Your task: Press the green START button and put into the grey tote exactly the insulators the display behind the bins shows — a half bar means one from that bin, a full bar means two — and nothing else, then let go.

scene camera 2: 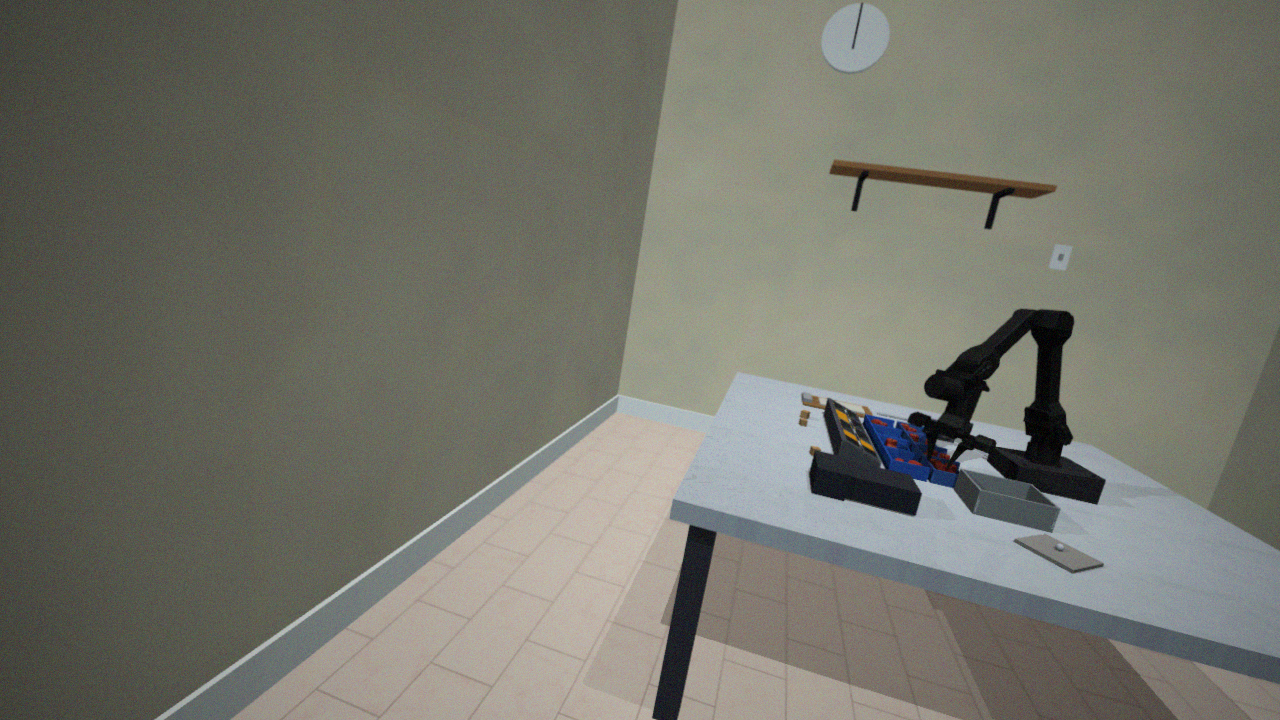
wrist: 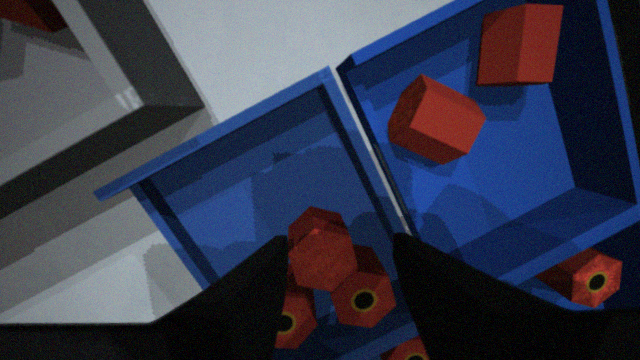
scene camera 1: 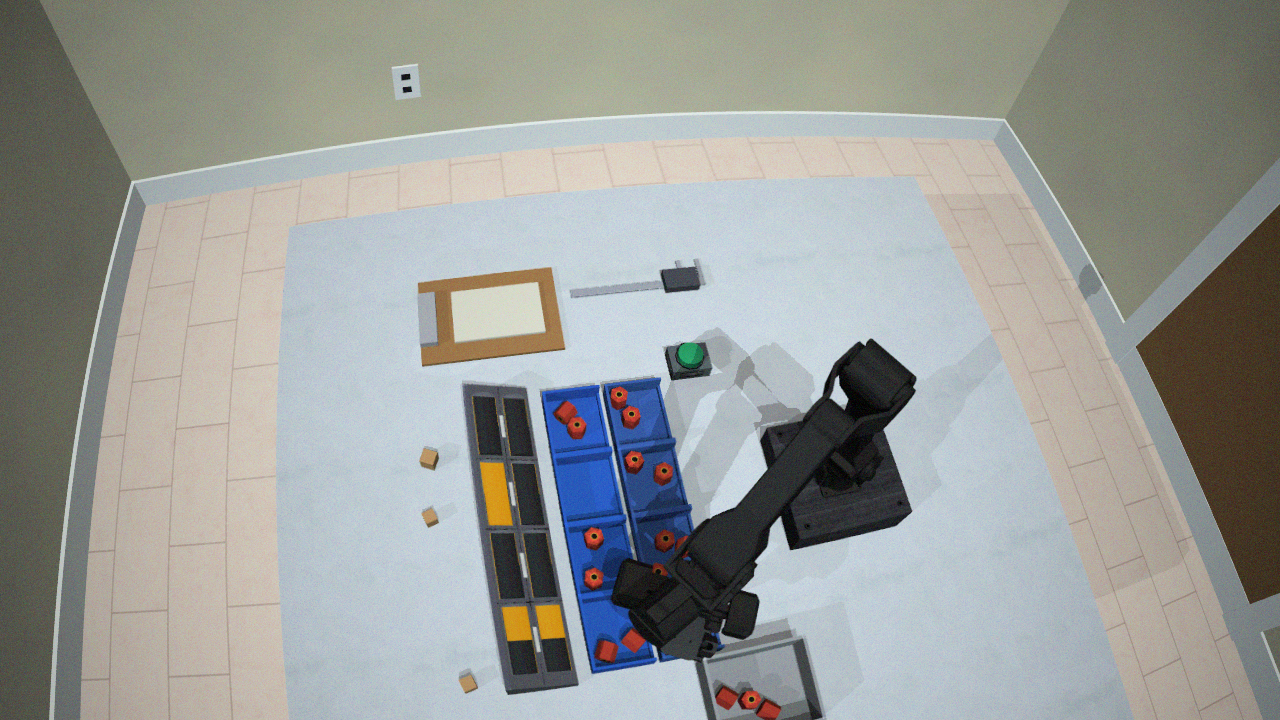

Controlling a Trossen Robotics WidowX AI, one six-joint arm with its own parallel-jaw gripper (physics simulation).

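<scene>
The green button [scene camera 1: 690, 355] sits on a dark box. The display [scene camera 1: 509, 689] [scene camera 2: 834, 438] shows a full yellow bar in the left column's second row and half bars in both columns of the bottom row; its other fields are dark. My gripper [scene camera 2: 942, 458] [wrist: 340, 245] is open and empty, pointing down over the bottom bin of the blue column nearer my base. In the wrist view, a plain-ended red insulator [wrist: 322, 257] and a ring-marked one [wrist: 364, 300] show between or just below the fingertips. The grey tote [scene camera 1: 811, 671] [scene camera 2: 1006, 505] [wrist: 150, 65] holds three red insulators [scene camera 1: 750, 699].
The neighbouring bottom bin holds two lying insulators [wrist: 440, 120] [wrist: 520, 45]. A clipboard [scene camera 1: 492, 315], a caliper [scene camera 1: 680, 279] and small wooden cubes [scene camera 1: 428, 457] [scene camera 1: 430, 517] [scene camera 1: 468, 682] lie around the bins. A black block [scene camera 2: 863, 483] and a flat plate [scene camera 2: 1056, 555] are near the table edge.
</scene>
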